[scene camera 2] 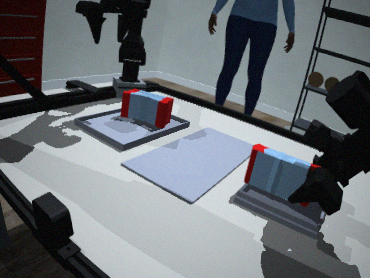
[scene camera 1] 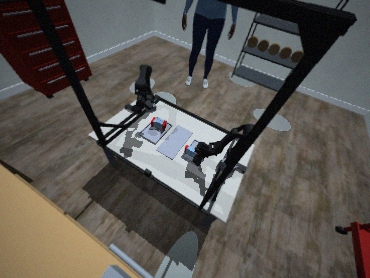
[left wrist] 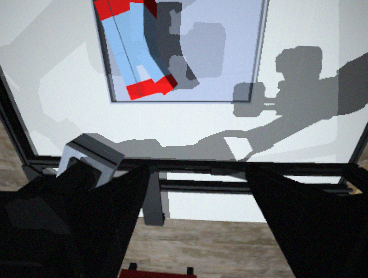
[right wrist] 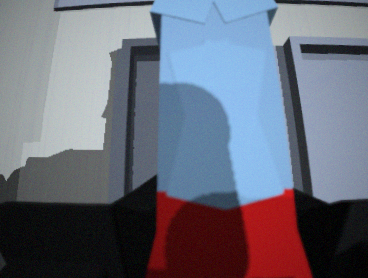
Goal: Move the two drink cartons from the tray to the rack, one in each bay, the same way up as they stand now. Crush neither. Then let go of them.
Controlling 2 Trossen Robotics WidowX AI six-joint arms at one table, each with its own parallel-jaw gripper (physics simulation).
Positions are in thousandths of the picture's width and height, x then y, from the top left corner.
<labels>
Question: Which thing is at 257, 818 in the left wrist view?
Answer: My left gripper.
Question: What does my left gripper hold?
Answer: Nothing.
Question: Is my left gripper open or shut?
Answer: Open.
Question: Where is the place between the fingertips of my right gripper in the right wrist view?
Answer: At 564, 617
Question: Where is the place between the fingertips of my right gripper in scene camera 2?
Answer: At 788, 707
</labels>
